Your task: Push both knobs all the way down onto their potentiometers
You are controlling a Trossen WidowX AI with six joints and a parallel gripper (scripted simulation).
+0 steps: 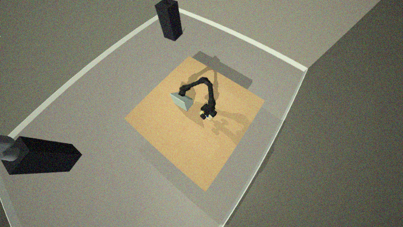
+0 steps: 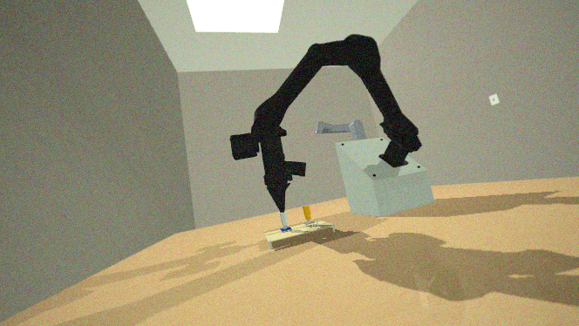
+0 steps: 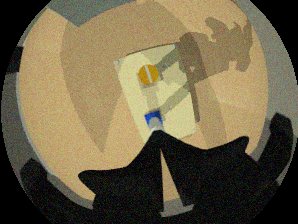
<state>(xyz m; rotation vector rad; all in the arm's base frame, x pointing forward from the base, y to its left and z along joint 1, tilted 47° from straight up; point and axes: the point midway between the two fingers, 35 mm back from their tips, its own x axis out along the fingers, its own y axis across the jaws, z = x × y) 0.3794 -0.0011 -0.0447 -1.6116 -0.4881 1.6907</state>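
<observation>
The orange knob lies 60 mm behind my gripper tip, 20 mm to the left of it and 10 mm below it.
</observation>
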